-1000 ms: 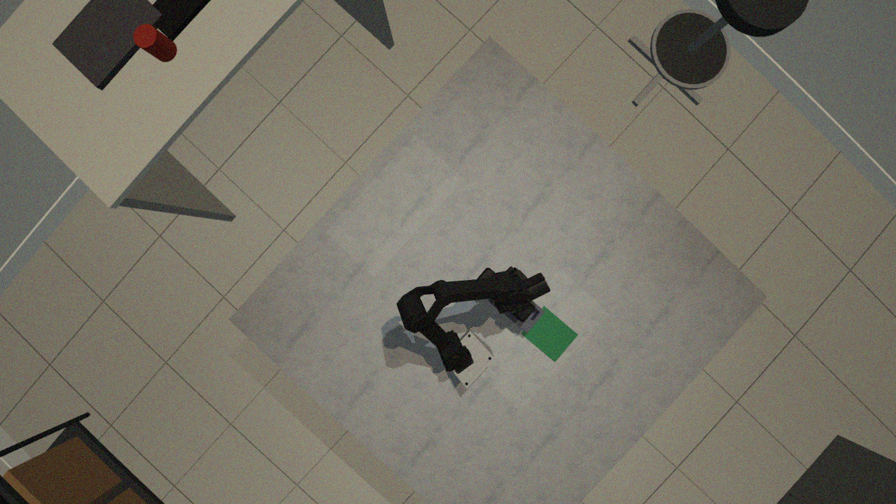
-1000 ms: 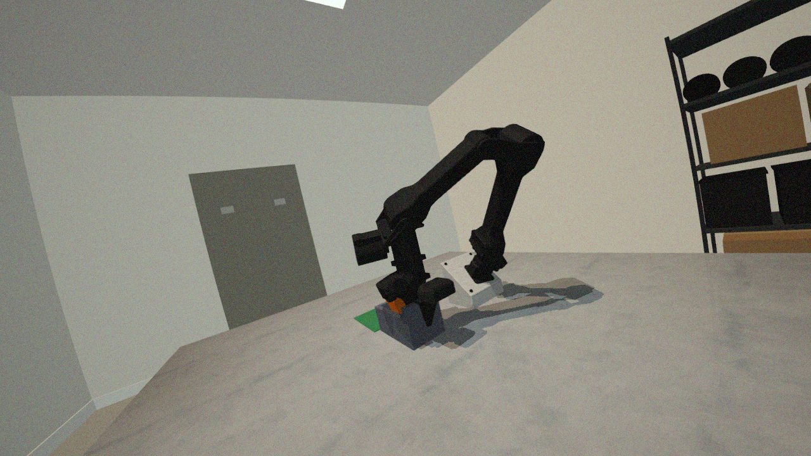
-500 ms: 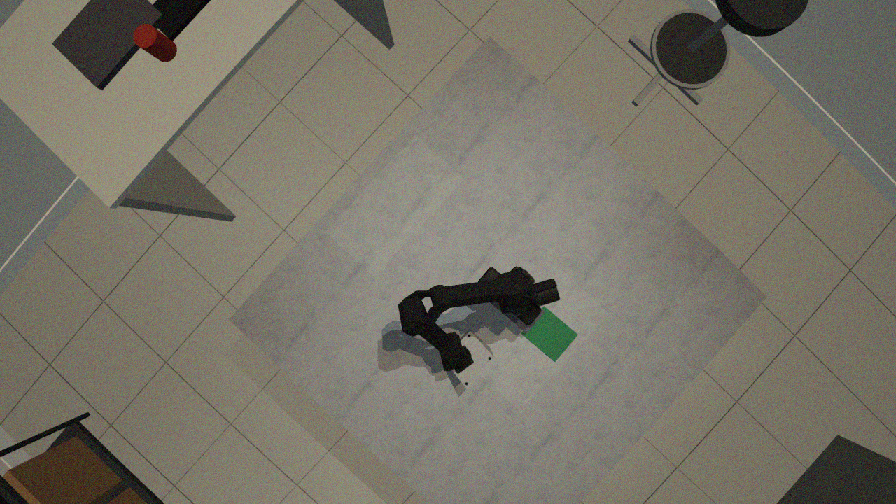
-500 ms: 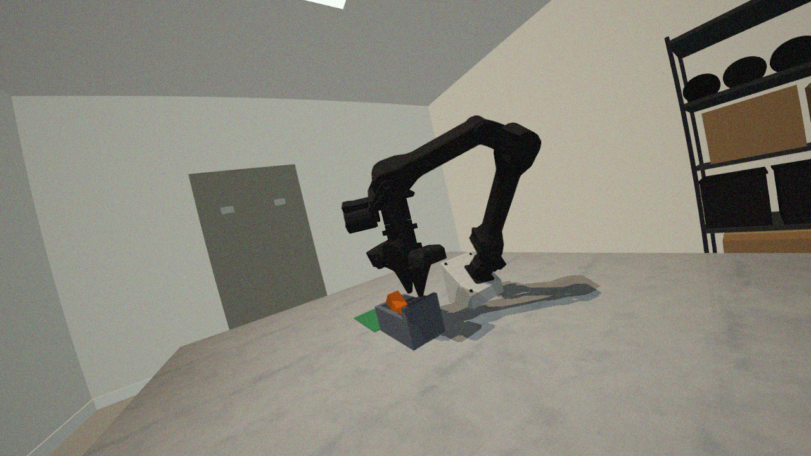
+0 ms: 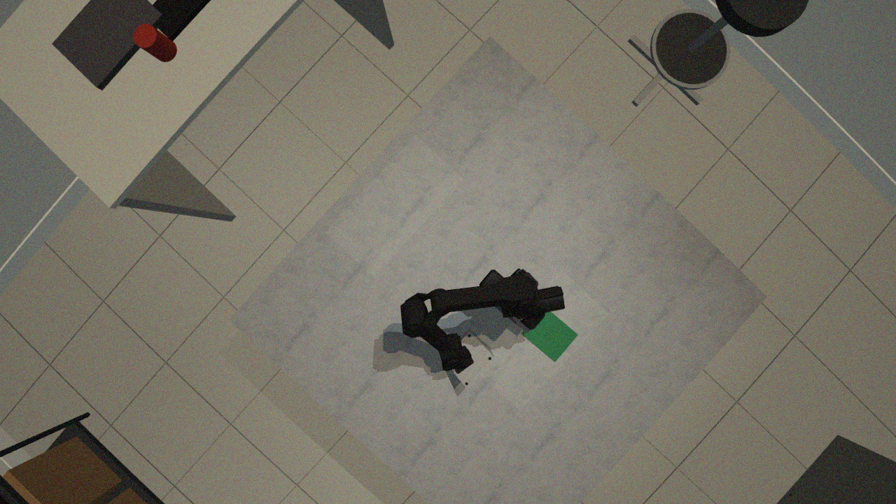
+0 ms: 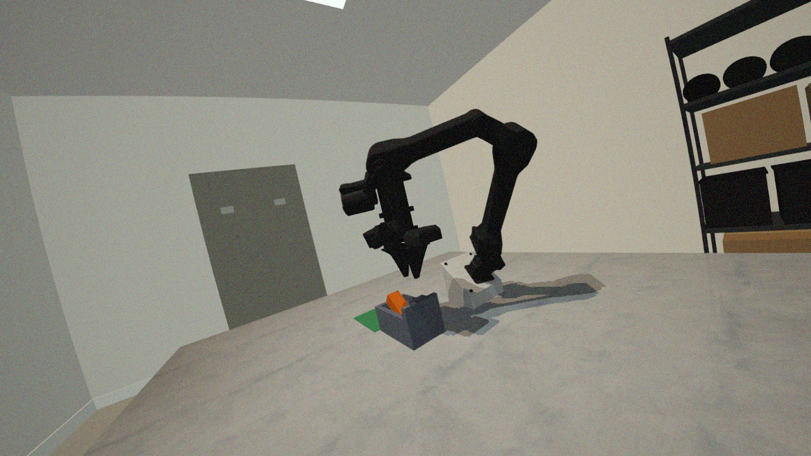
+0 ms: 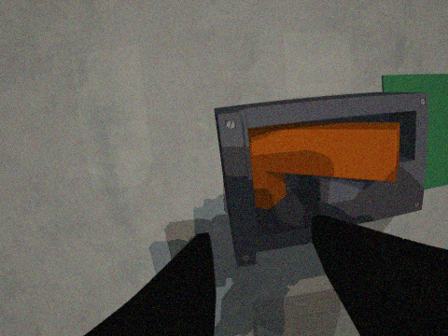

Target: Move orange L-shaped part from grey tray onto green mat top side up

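Right now my gripper tip is 100 mm above the orange L-shaped part and 40 mm to the left of it. The rest, counted from my gripper tip: green mat: 220 mm to the right, 160 mm below, 40 mm ahead.
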